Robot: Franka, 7 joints.
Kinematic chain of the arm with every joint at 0, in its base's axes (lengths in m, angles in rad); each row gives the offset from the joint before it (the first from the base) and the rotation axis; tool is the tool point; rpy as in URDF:
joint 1: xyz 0 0 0.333 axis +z
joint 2: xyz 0 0 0 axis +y
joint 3: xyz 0 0 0.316 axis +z
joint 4: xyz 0.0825 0 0 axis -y
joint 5: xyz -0.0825 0 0.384 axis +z
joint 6: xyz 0 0 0 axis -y
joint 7: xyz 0.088 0 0 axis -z
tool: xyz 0 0 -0.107 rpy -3.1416 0 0
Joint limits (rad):
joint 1: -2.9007..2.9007
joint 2: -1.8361..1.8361
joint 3: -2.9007..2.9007
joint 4: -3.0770..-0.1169
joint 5: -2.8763..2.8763
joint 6: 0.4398..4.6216
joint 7: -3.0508..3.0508
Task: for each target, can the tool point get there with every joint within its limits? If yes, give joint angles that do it. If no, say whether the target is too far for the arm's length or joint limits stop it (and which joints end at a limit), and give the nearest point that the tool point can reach.
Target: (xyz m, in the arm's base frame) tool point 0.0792 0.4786 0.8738
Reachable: yes | joints 0.6086 0.8094 2.2254 -1.2356 0.6749 4.1074 -0.7525
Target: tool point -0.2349 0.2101 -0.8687
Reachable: no: too far | nearest point -0.2233 0.1997 -0.3605 | short by 0.508 m
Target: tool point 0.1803 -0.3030 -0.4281
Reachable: no: joint limits stop it (at a limit: joint 2) | nearest point 0.1761 -0.2960 -0.3572 | short by 0.071 m
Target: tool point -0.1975 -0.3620 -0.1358
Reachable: yes | joints -1.8992 1.5073 0.1316 -1.7149 -1.8172 0.8896 0.8394
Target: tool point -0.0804 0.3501 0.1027
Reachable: yes | joints 0.0677 1.4308 0.9503 -2.5876 -1.9536 2.6664 -0.0434
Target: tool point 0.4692 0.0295 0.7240
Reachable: yes | joints 1.5273 0.9818 -2.3279 -2.0332 2.1725 1.2881 -2.5778
